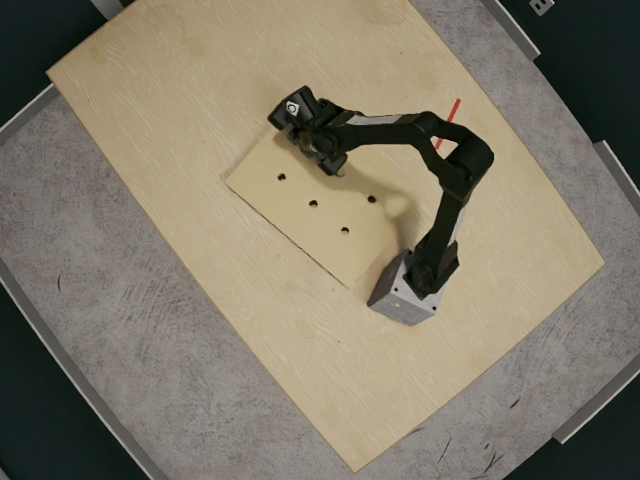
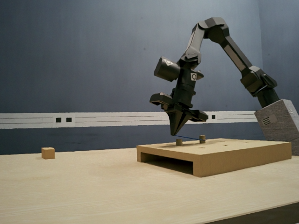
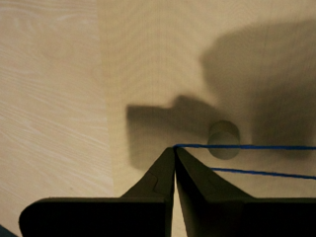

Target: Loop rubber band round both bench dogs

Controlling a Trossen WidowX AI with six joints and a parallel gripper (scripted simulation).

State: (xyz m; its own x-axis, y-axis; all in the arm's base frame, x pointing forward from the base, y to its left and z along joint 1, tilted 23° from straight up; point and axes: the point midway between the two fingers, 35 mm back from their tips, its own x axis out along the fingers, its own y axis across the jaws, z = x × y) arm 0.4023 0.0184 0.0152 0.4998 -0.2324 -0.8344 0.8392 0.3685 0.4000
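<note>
My hand is 120 mm past the wooden board, 20 mm to the right of it and 80 mm above it. Round my hand: red strip 170 mm behind, 330 mm to the right, 110 mm below; then small wooden cube 380 mm ahead, 300 mm to the right, 100 mm below.
</note>
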